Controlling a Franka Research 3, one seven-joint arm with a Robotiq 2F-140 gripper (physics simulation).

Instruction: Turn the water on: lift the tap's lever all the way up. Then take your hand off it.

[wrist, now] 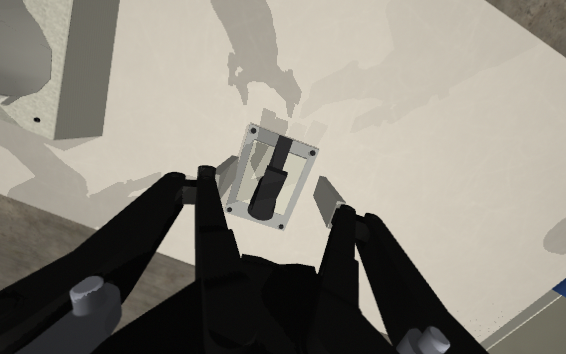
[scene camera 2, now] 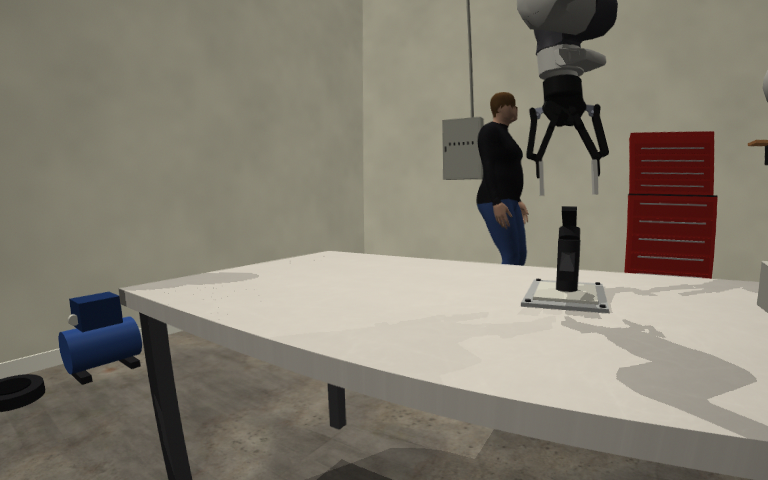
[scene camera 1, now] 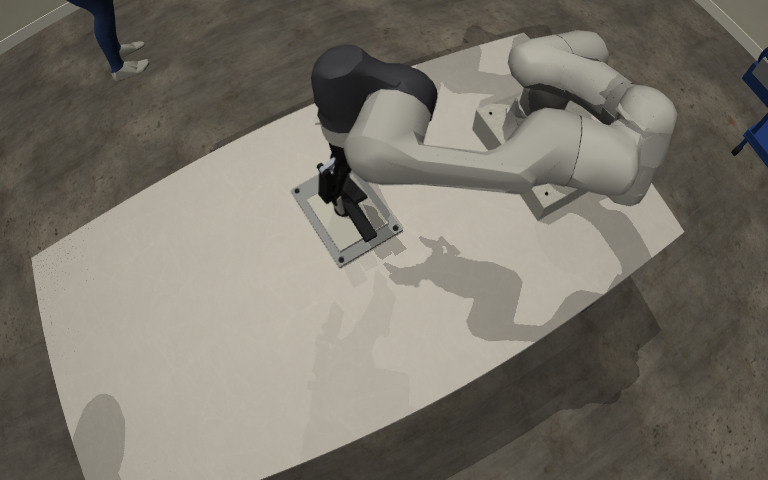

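Observation:
The black tap (scene camera 1: 362,223) (scene camera 2: 567,266) stands upright on a square grey-rimmed base plate (scene camera 1: 318,225) (scene camera 2: 565,307) (wrist: 298,190). Its lever (scene camera 2: 569,216) (wrist: 272,182) rises above the top of the tap's body in scene camera 2; its exact angle is hard to tell. My gripper (scene camera 1: 338,195) (scene camera 2: 568,192) (wrist: 277,177) is open and empty, pointing down. In scene camera 2 its fingertips are wide apart, a little above the lever's top and to either side of it, touching nothing. In scene camera 1 the arm and fingers hide part of the tap.
The tap's plate is on a pale table (scene camera 1: 198,311) (scene camera 2: 396,316). The arm's grey mounting block (scene camera 1: 540,212) (wrist: 87,70) is on the same table. A person (scene camera 1: 107,39) (scene camera 2: 501,158) stands behind the table. A red tool cabinet (scene camera 2: 671,169) and a blue compressor (scene camera 2: 101,345) are beyond it.

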